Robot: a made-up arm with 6 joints. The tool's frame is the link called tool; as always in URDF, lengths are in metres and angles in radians. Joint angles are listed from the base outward.
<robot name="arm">
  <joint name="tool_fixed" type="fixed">
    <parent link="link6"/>
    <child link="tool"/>
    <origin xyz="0 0 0" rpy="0 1.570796 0"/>
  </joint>
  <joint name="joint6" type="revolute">
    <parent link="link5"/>
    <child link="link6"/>
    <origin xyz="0 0 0.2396" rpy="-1.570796 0 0"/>
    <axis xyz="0 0 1"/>
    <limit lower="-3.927" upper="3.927"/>
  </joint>
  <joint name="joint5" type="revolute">
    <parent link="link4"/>
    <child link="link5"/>
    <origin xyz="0 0 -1.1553" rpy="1.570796 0 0"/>
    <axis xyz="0 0 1"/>
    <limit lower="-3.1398" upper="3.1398"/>
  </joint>
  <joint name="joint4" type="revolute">
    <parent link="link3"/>
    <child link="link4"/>
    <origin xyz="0 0 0" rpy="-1.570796 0 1.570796"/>
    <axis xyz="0 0 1"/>
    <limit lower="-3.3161" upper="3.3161"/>
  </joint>
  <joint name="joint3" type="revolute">
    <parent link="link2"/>
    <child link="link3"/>
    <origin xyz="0 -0.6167 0" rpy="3.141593 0 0"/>
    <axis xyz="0 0 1"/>
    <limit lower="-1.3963" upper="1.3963"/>
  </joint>
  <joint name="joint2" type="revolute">
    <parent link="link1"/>
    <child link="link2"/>
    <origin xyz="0 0 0" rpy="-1.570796 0 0"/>
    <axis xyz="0 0 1"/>
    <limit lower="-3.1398" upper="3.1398"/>
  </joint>
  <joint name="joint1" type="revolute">
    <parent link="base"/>
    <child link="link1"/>
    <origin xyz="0 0 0.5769"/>
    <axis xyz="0 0 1"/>
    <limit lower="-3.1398" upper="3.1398"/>
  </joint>
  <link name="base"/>
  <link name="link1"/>
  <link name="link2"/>
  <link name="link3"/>
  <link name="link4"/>
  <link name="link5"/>
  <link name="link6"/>
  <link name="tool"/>
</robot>
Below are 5 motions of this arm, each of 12 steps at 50 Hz.
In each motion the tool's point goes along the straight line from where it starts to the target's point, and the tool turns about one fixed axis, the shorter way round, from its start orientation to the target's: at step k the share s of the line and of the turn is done. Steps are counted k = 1, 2, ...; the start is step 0. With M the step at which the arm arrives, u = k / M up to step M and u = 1 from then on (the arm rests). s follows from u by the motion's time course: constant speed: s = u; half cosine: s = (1 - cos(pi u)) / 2; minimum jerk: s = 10 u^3 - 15 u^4 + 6 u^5.
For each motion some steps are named. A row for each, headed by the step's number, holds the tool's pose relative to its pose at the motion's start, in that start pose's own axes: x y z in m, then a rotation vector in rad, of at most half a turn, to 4 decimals.
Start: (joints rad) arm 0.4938 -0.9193 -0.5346 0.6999 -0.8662 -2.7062
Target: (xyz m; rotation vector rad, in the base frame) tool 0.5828 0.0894 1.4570 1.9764 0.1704 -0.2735
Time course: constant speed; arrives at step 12
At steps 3, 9, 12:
3: 0.0137 -0.0132 0.0052 -0.0131 0.0120 0.0026
9: 0.0412 -0.0397 0.0157 -0.0393 0.0361 0.0077
12: 0.0550 -0.0529 0.0209 -0.0524 0.0482 0.0103

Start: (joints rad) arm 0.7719 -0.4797 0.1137 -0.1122 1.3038 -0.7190
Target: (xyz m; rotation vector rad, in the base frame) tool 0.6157 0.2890 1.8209 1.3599 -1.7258 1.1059
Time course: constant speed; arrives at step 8
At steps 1, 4, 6, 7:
1: 0.0102 0.0039 -0.0003 -0.0020 -0.0152 0.0103
4: 0.0408 0.0157 -0.0012 -0.0078 -0.0608 0.0412
6: 0.0612 0.0236 -0.0018 -0.0117 -0.0912 0.0618
7: 0.0714 0.0276 -0.0021 -0.0137 -0.1064 0.0721

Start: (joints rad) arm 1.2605 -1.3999 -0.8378 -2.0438 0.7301 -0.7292
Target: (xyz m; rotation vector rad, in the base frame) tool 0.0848 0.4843 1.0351 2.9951 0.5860 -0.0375
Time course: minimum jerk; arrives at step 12
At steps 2, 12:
2: 0.0006 0.0007 0.0031 0.0014 -0.0073 0.0075
12: 0.0163 0.0197 0.0885 0.0402 -0.2052 0.2117

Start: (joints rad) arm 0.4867 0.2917 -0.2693 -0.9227 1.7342 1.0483
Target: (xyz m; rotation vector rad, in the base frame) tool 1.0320 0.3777 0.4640 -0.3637 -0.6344 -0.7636
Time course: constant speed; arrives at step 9
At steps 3, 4, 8, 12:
3: 0.0175 0.0100 0.0179 0.0050 -0.0267 0.0241
4: 0.0234 0.0134 0.0238 0.0067 -0.0356 0.0322
8: 0.0468 0.0267 0.0476 0.0134 -0.0713 0.0643
12: 0.0526 0.0301 0.0536 0.0150 -0.0802 0.0724

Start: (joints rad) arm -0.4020 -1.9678 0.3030 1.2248 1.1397 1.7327
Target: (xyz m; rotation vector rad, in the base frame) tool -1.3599 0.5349 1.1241 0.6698 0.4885 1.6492
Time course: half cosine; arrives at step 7
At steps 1, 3, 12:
1: 0.0014 0.0000 0.0030 -0.0019 -0.0022 0.0003
3: 0.0112 -0.0003 0.0237 -0.0146 -0.0173 0.0022
12: 0.0287 -0.0008 0.0611 -0.0374 -0.0445 0.0057

